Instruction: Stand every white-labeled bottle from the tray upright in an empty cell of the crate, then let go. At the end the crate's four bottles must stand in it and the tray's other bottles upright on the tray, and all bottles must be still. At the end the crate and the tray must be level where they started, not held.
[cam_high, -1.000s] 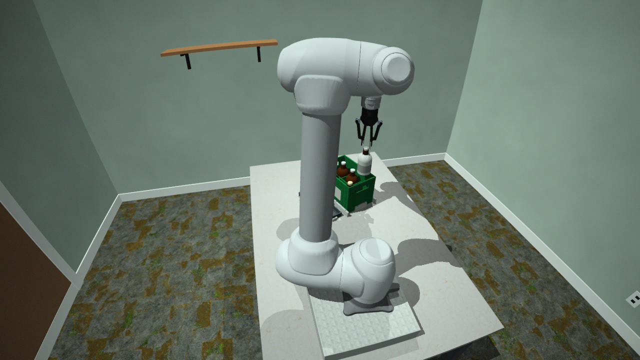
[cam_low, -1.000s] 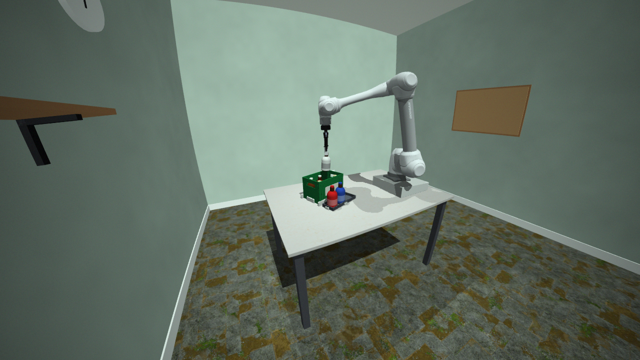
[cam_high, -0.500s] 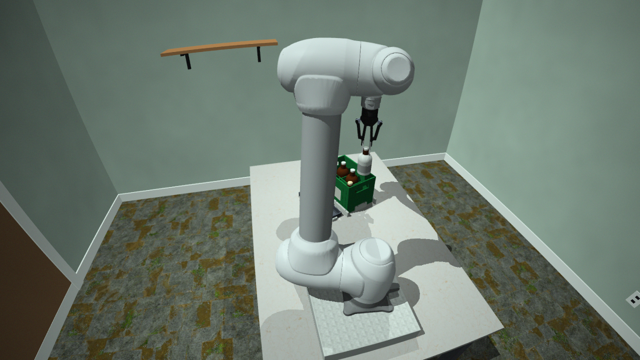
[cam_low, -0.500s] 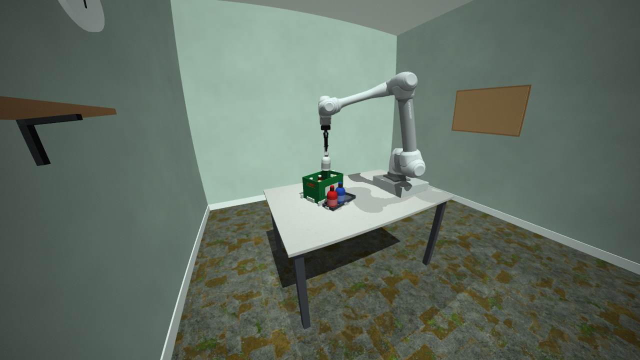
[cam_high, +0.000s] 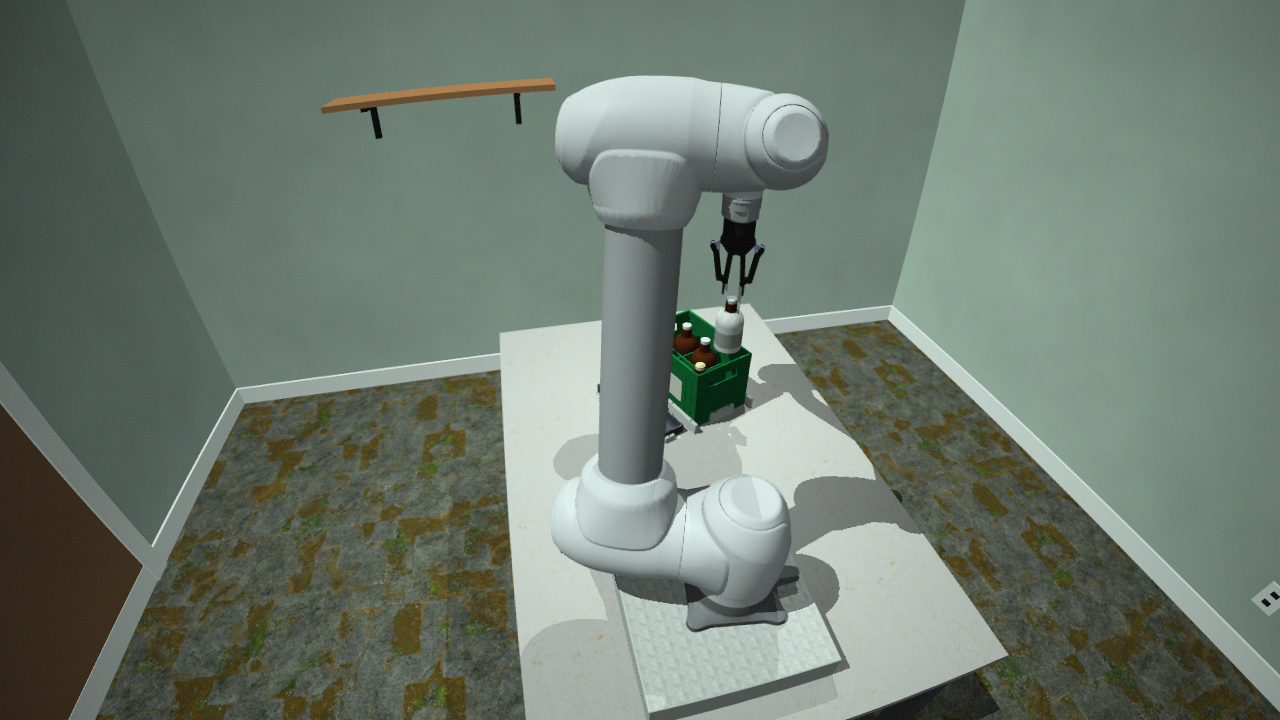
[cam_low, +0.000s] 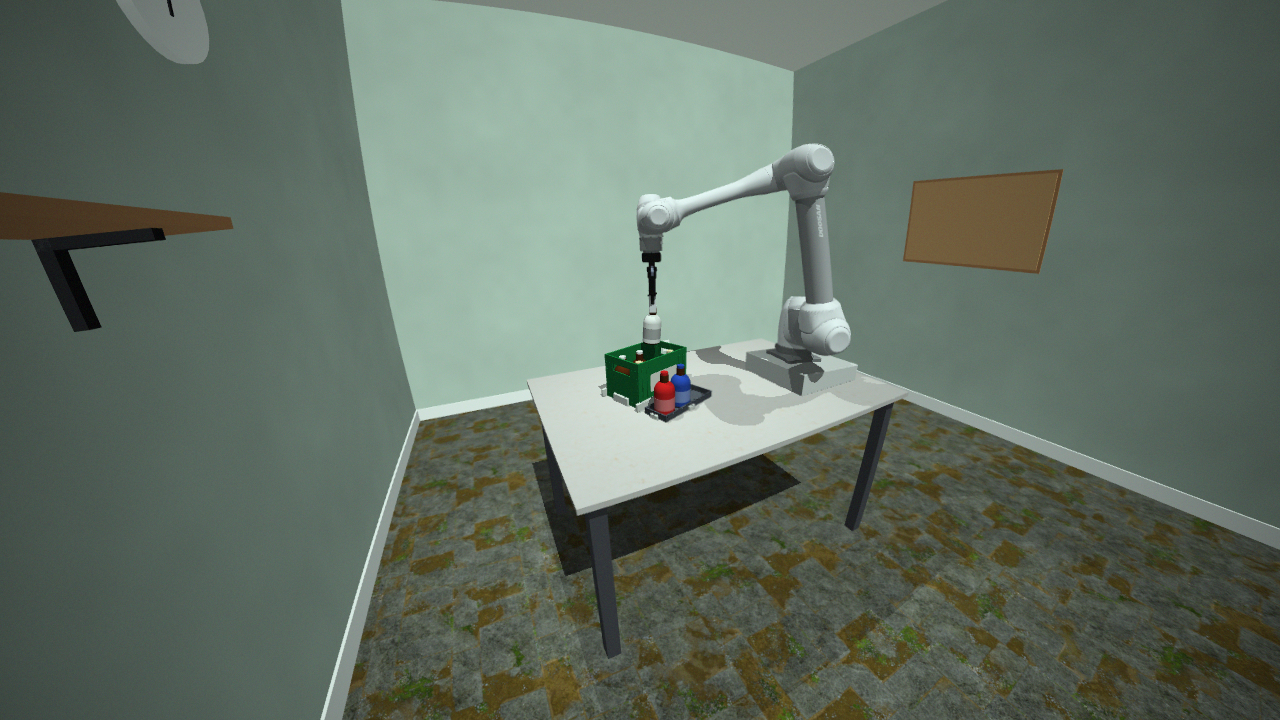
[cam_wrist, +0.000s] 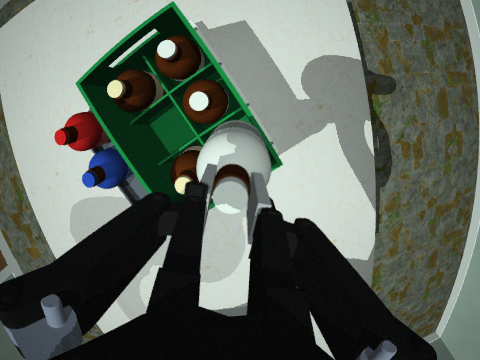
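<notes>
Right now the white-labeled bottle is 90 mm below my hand. The rest, counted from my hand: blue bottle 30 mm behind, 240 mm to the left, 260 mm below; red bottle 50 mm ahead, 290 mm to the left, 260 mm below; green crate 50 mm ahead, 80 mm to the left, 260 mm below.
</notes>
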